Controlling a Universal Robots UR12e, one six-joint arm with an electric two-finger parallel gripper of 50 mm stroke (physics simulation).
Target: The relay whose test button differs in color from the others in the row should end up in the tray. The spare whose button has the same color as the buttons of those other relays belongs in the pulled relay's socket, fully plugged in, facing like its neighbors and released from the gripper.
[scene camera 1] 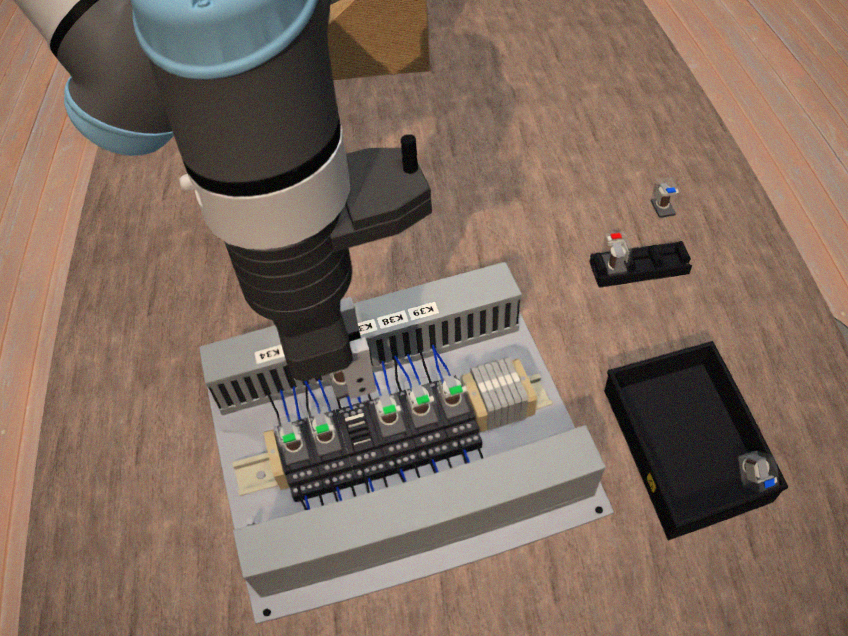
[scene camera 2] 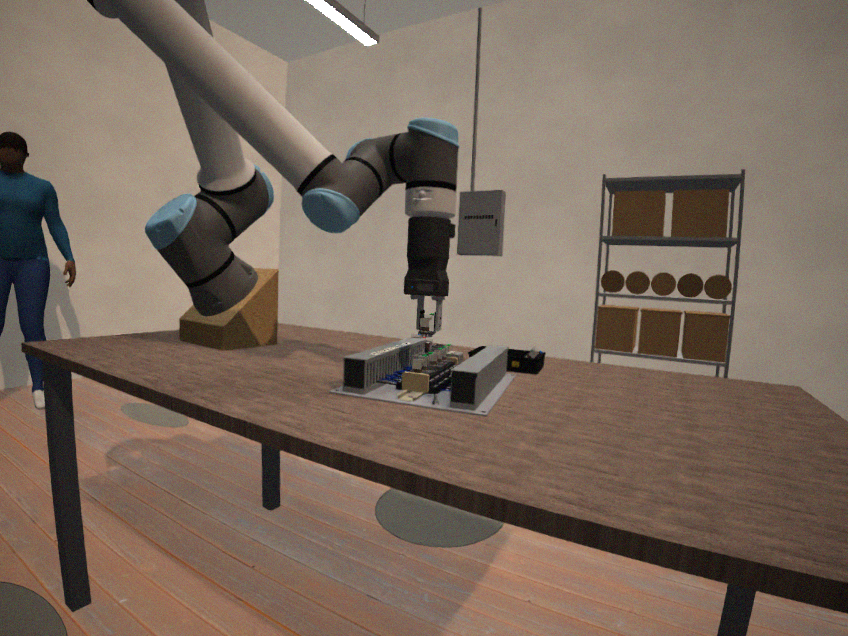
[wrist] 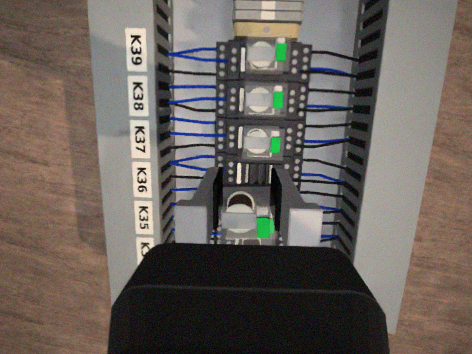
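Pixels of known places: gripper, between the fingertips: (scene camera 1: 356, 374) (scene camera 2: 428, 329) (wrist: 246, 186); arm's base, origin of its link: (scene camera 2: 228, 292).
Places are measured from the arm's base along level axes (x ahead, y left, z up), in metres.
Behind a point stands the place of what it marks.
My gripper (scene camera 1: 340, 384) @(x 0.673, y 0.055, z -0.034 m) (scene camera 2: 428, 327) @(x 0.673, y 0.055, z -0.034 m) (wrist: 246, 186) @(x 0.673, y 0.055, z -0.034 m) is shut on the green-button spare relay (scene camera 1: 338, 377) @(x 0.691, y 0.046, z -0.011 m) (scene camera 2: 426, 323) @(x 0.682, y 0.035, z -0.021 m) (wrist: 240, 220) @(x 0.673, y 0.046, z -0.005 m), held upright above the relay row. The empty socket (scene camera 1: 357, 429) @(x 0.683, y 0.047, z -0.108 m) (wrist: 255, 174) @(x 0.685, y 0.046, z -0.115 m), beside label K36, shows just ahead of the held relay in the wrist view. Several seated relays, such as the K37 one (scene camera 1: 389, 414) @(x 0.688, y 0.079, z -0.071 m) (wrist: 257, 142) @(x 0.672, y 0.076, z -0.072 m), have green buttons; the held relay's button faces the same side as theirs. A blue-button relay (scene camera 1: 756, 469) @(x 0.735, y 0.393, z -0.094 m) lies in the black tray (scene camera 1: 633, 438) @(x 0.688, y 0.291, z -0.118 m) (scene camera 2: 530, 362) @(x 0.762, y 0.313, z -0.114 m), in its near right corner.
A red-button spare (scene camera 1: 616, 257) @(x 0.492, y 0.294, z -0.100 m) stands in the black holder (scene camera 1: 647, 275) @(x 0.489, y 0.333, z -0.131 m). Another blue-button relay (scene camera 1: 663, 198) @(x 0.402, y 0.360, z -0.103 m) stands on the table behind it. Grey wire ducts (scene camera 1: 424, 510) @(x 0.772, y 0.111, z -0.077 m) (wrist: 412, 150) @(x 0.773, y 0.109, z -0.077 m) flank the row; terminal blocks (scene camera 1: 503, 391) @(x 0.653, y 0.174, z -0.093 m) (wrist: 268, 12) @(x 0.648, y 0.158, z -0.093 m) sit at its end.
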